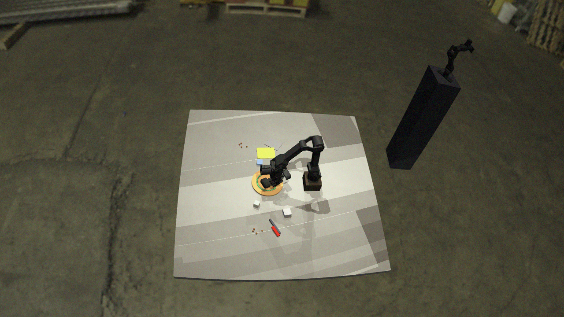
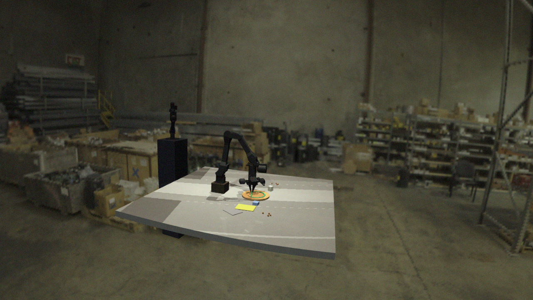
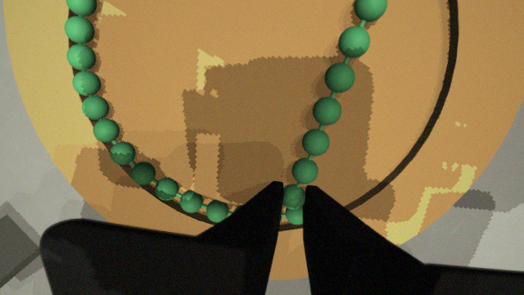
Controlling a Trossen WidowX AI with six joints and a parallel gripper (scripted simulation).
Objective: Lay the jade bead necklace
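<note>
The blue block is 10 cm ahead of my gripper tip, 18 cm to the right of it and 1 cm below it. The rest, counted from my gripper tip: yellow pad (6 cm ahead, 27 cm to the right, 1 cm below); white strip (6 cm behind, 18 cm to the right, 1 cm below); cream cube (10 cm ahead, 14 cm to the left).
</note>
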